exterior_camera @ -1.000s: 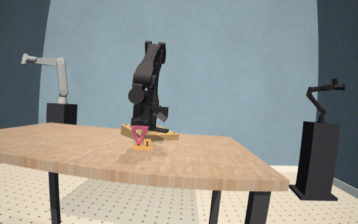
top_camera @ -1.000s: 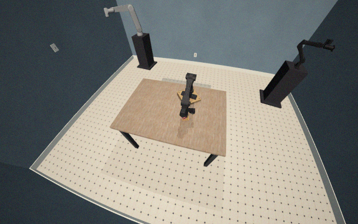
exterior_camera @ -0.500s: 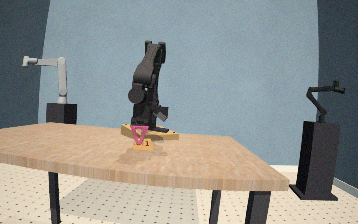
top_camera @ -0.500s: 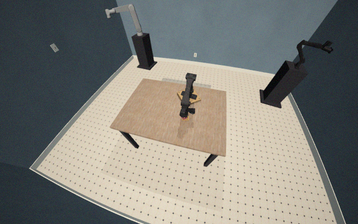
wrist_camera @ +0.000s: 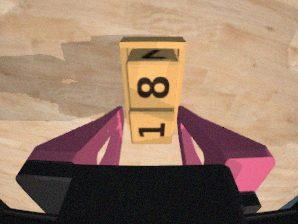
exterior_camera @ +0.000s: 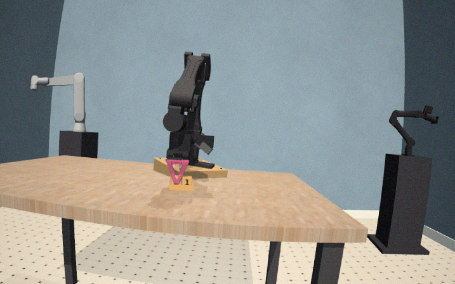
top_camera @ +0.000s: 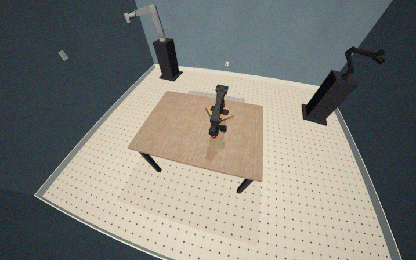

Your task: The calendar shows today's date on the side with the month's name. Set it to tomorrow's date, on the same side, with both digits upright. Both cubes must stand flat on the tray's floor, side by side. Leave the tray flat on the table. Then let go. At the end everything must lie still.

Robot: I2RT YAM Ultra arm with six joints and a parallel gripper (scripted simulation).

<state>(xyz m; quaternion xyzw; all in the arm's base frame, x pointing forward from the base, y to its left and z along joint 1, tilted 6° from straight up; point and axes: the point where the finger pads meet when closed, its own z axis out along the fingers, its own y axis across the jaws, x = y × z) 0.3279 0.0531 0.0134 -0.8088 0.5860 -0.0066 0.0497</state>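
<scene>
My gripper is now right at the digit cube. The rest, counted from my hand: tan tray 10 mm to the left, 20 mm below.
</scene>
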